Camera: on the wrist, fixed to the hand. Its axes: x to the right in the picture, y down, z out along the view.
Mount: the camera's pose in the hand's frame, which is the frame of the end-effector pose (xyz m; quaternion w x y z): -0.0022 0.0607 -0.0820 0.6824 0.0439 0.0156 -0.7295
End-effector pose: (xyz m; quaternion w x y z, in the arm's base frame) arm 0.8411 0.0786 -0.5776 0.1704 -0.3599 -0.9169 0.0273
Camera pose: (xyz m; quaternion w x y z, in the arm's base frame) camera 0.9093 0.1161 -0.5116 0.1663 0.4303 -0.8844 -0.0710
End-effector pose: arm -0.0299 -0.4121 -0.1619 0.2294 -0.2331 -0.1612 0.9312
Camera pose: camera -0.0079 -0.4485 -0.2546 0.8486 -0.0459 -0.2356 0.4715
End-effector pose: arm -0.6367 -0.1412 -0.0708 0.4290 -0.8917 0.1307 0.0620
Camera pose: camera -0.6563 -0.2411 -0.0646 0.3751 -0.6859 -0.5519 -0.2903
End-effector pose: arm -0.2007 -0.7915 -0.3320 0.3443 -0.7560 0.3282 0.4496
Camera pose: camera -0.2132 -0.8912 -0.3143 0.5910 -0.7472 -0.3024 0.0294
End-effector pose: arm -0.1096 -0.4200 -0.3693 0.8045 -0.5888 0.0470 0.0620
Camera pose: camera -0.1214 -0.4801 -0.4509 0.6193 -0.4017 -0.3822 -0.5558
